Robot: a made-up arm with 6 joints.
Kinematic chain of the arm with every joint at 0, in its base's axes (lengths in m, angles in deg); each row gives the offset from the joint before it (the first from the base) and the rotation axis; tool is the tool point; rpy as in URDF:
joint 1: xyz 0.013 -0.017 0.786 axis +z
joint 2: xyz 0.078 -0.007 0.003 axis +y
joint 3: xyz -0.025 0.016 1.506 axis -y
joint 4: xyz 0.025 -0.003 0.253 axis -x
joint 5: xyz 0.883 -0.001 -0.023 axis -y
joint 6: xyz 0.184 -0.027 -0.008 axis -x
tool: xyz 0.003 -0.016 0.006 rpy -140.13 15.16 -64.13
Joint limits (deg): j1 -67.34..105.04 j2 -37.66..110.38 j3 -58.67..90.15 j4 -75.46..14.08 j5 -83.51..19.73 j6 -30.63..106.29
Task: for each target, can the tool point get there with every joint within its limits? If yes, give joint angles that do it. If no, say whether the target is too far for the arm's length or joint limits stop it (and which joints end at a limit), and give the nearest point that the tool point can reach.
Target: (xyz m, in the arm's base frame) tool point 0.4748 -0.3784 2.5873
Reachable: yes | joints -50.89 -18.57 -7.39 -68.48 -42.57 82.83
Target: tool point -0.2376 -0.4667 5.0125
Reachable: no: too far | nearest point -0.1271 -0.2684 3.3965 | short by 1.632 m
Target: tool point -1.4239 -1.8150 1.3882
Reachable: no: joint limits stop it (at a limit: joint 2, joint 3, joint 4, joint 5) | nearest point -1.0906 -1.3979 2.6315 | short by 1.353 m
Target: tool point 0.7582 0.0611 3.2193
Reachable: yes | joints 6.59 5.39 57.37 -14.63 -27.83 5.76
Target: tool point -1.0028 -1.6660 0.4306
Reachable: no: joint limits stop it (at a limit: joint 1, joint 4, joint 5) | nearest point 0.3666 -1.0943 0.4306 | short by 1.484 m
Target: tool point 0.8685 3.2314 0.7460
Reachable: no: too far | nearest point 0.7034 2.6043 0.7545 | short by 0.648 m
